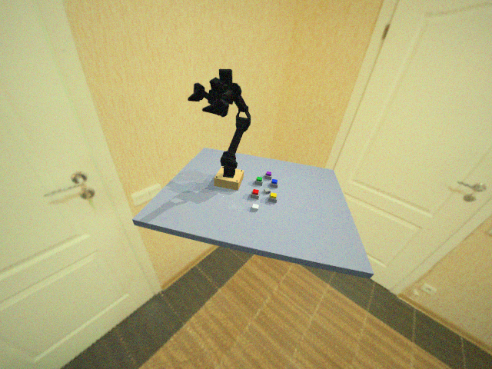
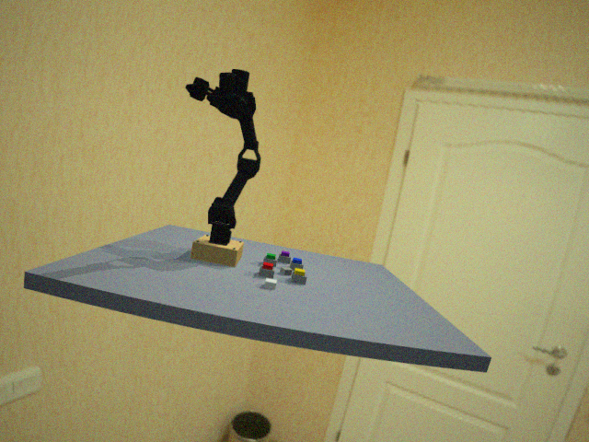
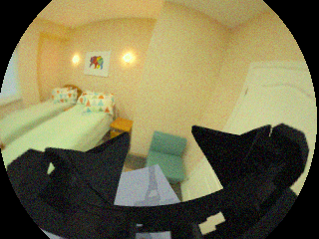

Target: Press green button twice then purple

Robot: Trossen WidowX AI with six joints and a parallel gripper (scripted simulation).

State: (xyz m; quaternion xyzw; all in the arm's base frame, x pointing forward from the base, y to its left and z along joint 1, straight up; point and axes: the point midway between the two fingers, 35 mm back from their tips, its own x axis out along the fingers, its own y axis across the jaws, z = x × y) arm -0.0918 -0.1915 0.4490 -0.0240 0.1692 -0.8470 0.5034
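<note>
My gripper tip is 470 mm above the green button, 300 mm short of it and 260 mm to the right of it. The rest, counted from my gripper tip: white block 490 mm below, 300 mm ahead, 10 mm to the left; red button 470 mm below, 290 mm ahead, 120 mm to the left; yellow button 470 mm below, 390 mm ahead, 110 mm to the left.
</note>
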